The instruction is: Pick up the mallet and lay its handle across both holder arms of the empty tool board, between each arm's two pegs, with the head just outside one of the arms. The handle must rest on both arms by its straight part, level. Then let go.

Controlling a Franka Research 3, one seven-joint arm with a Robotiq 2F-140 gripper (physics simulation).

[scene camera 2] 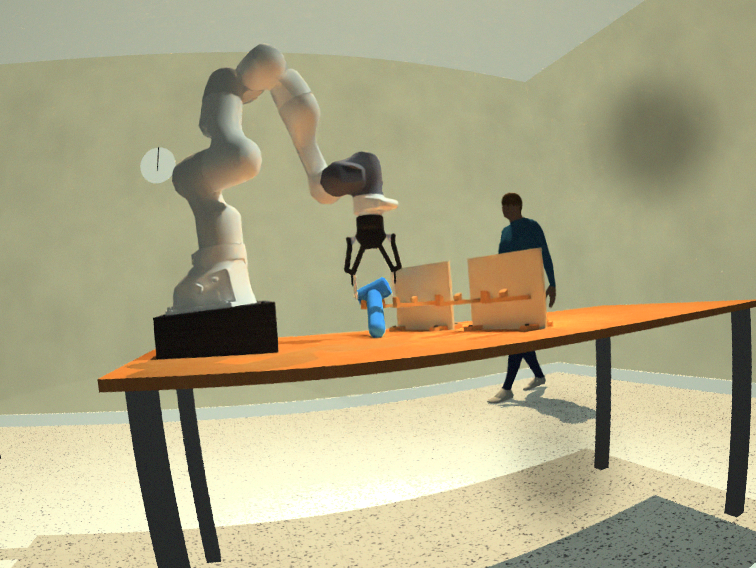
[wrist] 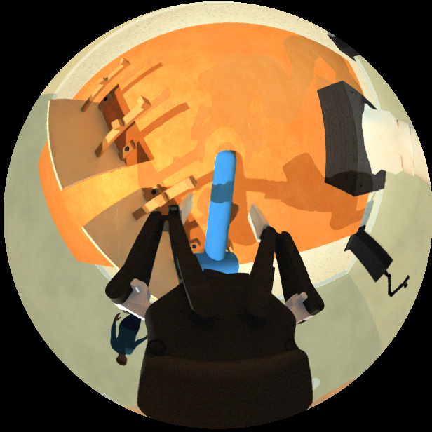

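The blue mallet [scene camera 2: 376, 314] [wrist: 220, 205] has its head raised in the scene view and its handle running down toward the table; what bears it is hidden. My gripper [scene camera 2: 374, 287] [wrist: 221, 205] is open above the table, with one fingertip on each side of the mallet and nothing gripped. In the wrist view the handle passes between the fingertips and the head is partly hidden by the gripper body. Two upright tool boards stand beyond: the nearer board [scene camera 2: 424, 282] [wrist: 115, 225] beside the mallet, partly hidden by a finger, and the farther board [scene camera 2: 507, 277] [wrist: 75, 140]. Holder arms with pegs project from both.
The orange table [scene camera 2: 611, 316] [wrist: 240, 55] carries everything. The black robot base [scene camera 2: 213, 329] [wrist: 340, 140] stands at the opposite side of the mallet from the boards. The nearer board's arm [wrist: 167, 196] is close to one finger. A person [scene camera 2: 525, 235] [wrist: 125, 335] is behind the table.
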